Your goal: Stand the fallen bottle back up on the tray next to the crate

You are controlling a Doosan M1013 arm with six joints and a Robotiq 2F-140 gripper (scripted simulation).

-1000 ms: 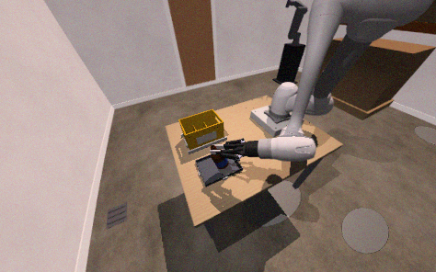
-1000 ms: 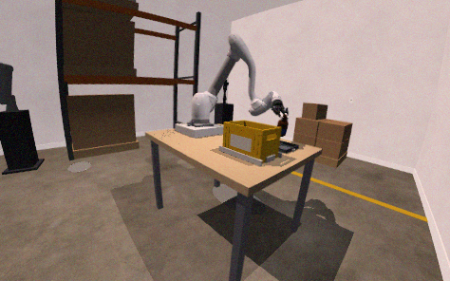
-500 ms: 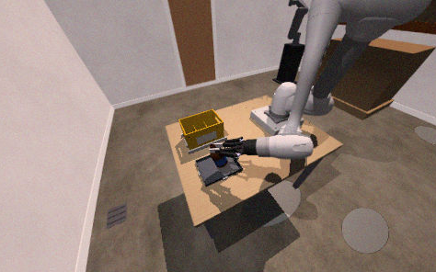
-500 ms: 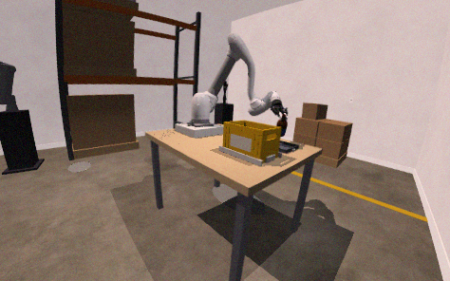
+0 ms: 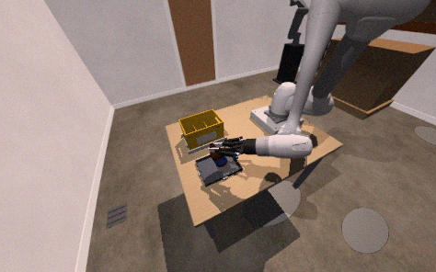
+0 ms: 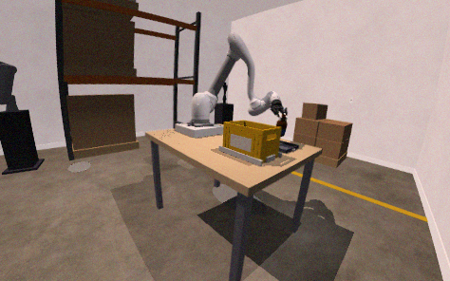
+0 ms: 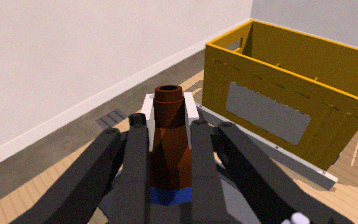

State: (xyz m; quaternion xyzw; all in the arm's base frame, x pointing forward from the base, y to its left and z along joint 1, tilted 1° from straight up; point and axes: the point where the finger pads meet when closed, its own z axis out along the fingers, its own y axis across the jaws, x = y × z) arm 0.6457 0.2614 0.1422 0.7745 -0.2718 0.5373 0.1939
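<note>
My hand is 60 mm above the brown bottle. From my hand the other things lie so: yellow crate 310 mm to the right, 130 mm below, 10 mm ahead; dark grey tray 200 mm below, 20 mm to the right, 10 mm behind.
</note>
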